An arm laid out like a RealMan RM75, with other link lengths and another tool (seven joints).
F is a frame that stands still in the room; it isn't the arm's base.
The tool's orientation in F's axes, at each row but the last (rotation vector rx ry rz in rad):
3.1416, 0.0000, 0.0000
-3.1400, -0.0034, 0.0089
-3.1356, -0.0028, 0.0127
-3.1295, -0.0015, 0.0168
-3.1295, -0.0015, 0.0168
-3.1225, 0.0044, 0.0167
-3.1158, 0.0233, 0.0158
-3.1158, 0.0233, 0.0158
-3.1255, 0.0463, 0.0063
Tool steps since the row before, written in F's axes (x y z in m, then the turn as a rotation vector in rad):
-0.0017, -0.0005, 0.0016, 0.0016, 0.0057, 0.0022
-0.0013, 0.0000, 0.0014, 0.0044, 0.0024, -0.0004
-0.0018, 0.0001, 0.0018, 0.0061, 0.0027, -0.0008
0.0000, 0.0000, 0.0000, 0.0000, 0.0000, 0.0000
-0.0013, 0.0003, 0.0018, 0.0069, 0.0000, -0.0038
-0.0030, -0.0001, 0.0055, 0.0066, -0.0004, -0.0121
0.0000, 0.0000, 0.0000, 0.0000, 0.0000, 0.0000
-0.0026, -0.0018, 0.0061, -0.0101, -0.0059, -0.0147
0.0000, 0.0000, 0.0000, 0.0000, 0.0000, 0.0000
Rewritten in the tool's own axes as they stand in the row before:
-0.0017, 0.0005, -0.0016, 0.0016, -0.0057, -0.0022
-0.0013, 0.0000, -0.0014, 0.0044, -0.0024, 0.0004
-0.0018, -0.0001, -0.0018, 0.0061, -0.0027, 0.0008
0.0000, 0.0000, 0.0000, 0.0000, 0.0000, 0.0000
-0.0013, -0.0003, -0.0018, 0.0069, 0.0001, 0.0037
-0.0031, 0.0000, -0.0055, 0.0067, 0.0006, 0.0120
0.0000, 0.0000, 0.0000, 0.0000, 0.0000, 0.0000
-0.0026, 0.0017, -0.0061, -0.0099, 0.0064, 0.0146
0.0000, 0.0000, 0.0000, 0.0000, 0.0000, 0.0000

